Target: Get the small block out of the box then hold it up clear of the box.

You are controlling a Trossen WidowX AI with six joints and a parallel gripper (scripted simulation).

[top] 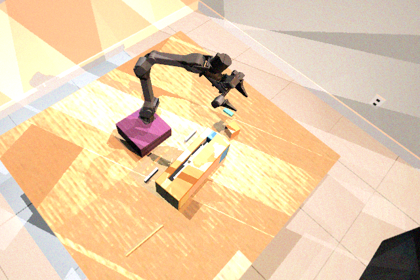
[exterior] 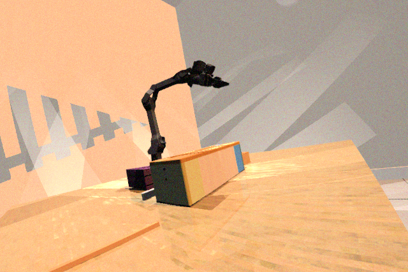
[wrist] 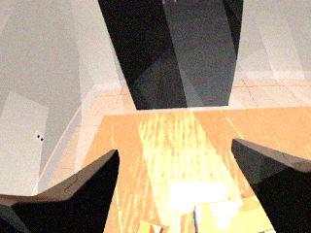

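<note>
Now: the long orange box 360 mm below my gripper tip, 230 mm to the right of it and 60 mm behind it. The rest, counted from my gripper tip: orange cube: 390 mm below, 90 mm to the left, 60 mm behind; green flat piece: 410 mm below, 180 mm to the left, 170 mm behind; thin stick: 600 mm to the right, 410 mm below, 80 mm ahead.
</note>
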